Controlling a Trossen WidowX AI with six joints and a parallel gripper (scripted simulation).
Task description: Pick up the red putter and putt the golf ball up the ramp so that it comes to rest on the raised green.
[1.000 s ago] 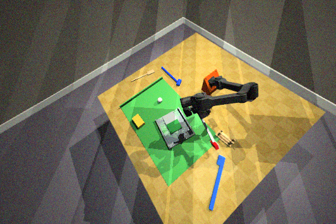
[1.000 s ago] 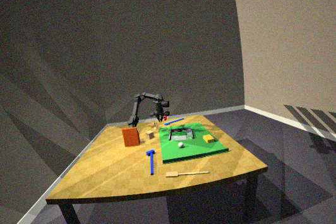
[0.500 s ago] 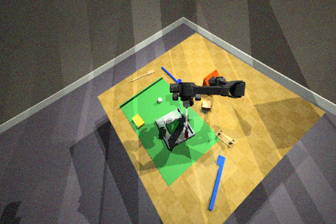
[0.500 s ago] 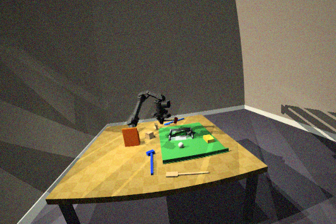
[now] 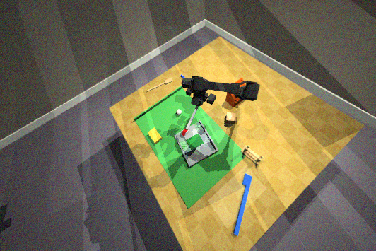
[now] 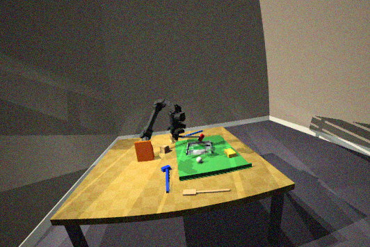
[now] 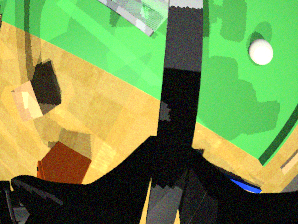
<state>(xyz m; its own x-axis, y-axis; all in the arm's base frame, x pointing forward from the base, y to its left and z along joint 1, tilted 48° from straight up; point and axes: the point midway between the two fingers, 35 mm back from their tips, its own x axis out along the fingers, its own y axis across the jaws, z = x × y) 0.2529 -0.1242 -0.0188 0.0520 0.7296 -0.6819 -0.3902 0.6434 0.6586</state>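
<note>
The red putter lies 11 cm ahead of my gripper tip and 5 cm to the left of it. Also, from my gripper tip: tan cube (11 cm behind, 19 cm to the left, 13 cm below); green mat (22 cm ahead, 6 cm to the left, 16 cm below); white golf ball (14 cm ahead, 11 cm to the right, 14 cm below).
</note>
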